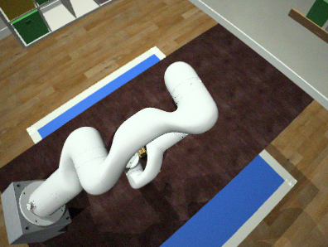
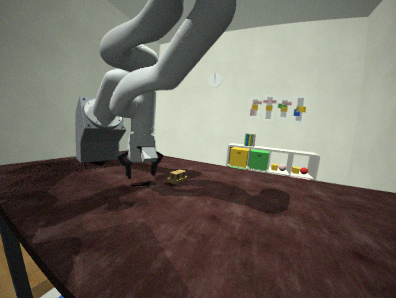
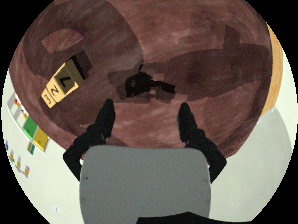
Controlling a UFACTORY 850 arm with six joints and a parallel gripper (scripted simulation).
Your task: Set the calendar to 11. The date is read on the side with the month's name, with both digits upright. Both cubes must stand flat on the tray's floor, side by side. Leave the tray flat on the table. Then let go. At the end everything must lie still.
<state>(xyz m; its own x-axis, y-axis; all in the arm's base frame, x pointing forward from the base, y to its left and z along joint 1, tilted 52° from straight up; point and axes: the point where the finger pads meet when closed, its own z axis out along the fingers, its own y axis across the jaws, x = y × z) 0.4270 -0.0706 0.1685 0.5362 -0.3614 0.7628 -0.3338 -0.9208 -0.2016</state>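
My gripper is now 110 mm short of the cube, 120 mm to the right of it and 10 mm above it. From my hand the other things lie so: wooden tray (100 mm ahead, 100 mm to the left, 30 mm below).
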